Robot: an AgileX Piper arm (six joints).
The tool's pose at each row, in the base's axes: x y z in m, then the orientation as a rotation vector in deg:
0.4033 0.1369 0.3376 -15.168 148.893 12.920
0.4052 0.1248 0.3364 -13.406 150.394 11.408
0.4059 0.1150 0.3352 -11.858 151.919 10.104
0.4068 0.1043 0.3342 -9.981 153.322 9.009
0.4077 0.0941 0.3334 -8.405 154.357 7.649
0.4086 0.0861 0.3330 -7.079 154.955 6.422
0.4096 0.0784 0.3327 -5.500 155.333 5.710
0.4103 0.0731 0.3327 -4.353 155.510 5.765
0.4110 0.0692 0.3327 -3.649 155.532 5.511
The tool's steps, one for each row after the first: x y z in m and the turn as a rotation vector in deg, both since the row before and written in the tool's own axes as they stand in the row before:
0.0007 -0.0123 -0.0006 1.387 1.249 1.144
0.0012 -0.0098 -0.0004 1.181 1.328 1.027
0.0009 -0.0107 -0.0004 1.077 1.198 1.271
0.0005 -0.0103 -0.0003 1.206 0.887 0.973
0.0000 -0.0081 -0.0002 1.069 0.494 0.780
-0.0002 -0.0078 -0.0001 0.743 0.276 1.021
-0.0004 -0.0053 -0.0002 0.137 0.117 0.823
-0.0005 -0.0039 0.0000 0.286 -0.015 0.456

